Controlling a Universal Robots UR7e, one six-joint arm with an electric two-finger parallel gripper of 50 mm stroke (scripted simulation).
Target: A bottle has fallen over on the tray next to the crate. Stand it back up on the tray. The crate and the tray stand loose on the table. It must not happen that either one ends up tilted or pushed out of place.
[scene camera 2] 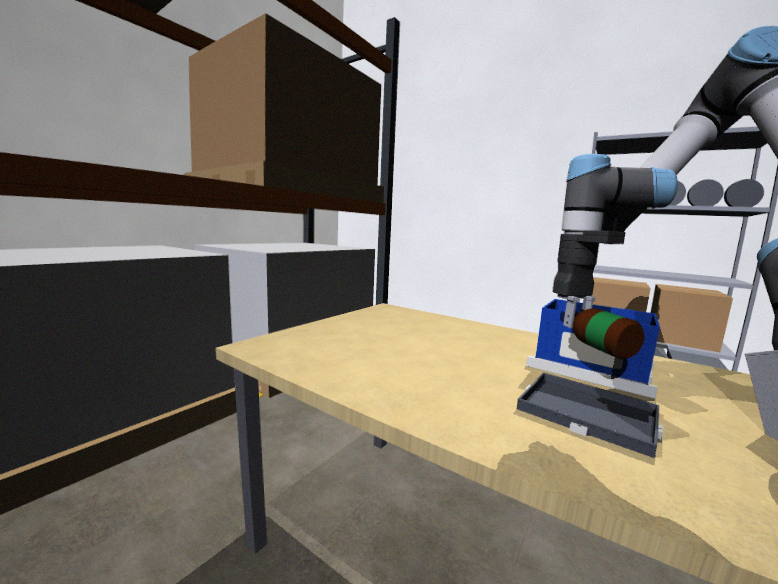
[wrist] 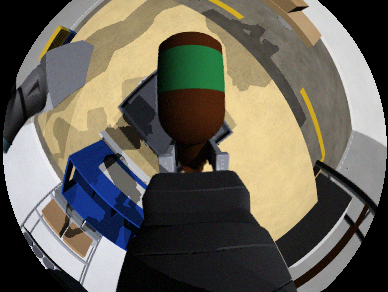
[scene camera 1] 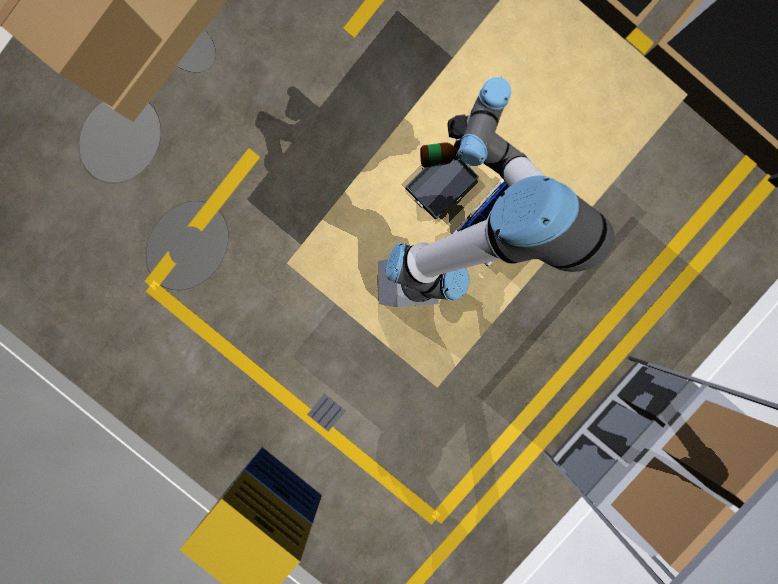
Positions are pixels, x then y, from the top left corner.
tray: scene camera 2; wrist; scene camera 1 436, 188
bottle: scene camera 2 621, 337; wrist; scene camera 1
same spot on tray: [wrist: 140, 107] = [scene camera 2: 631, 413]
same spot on bottle: [wrist: 190, 72] = [scene camera 1: 437, 150]
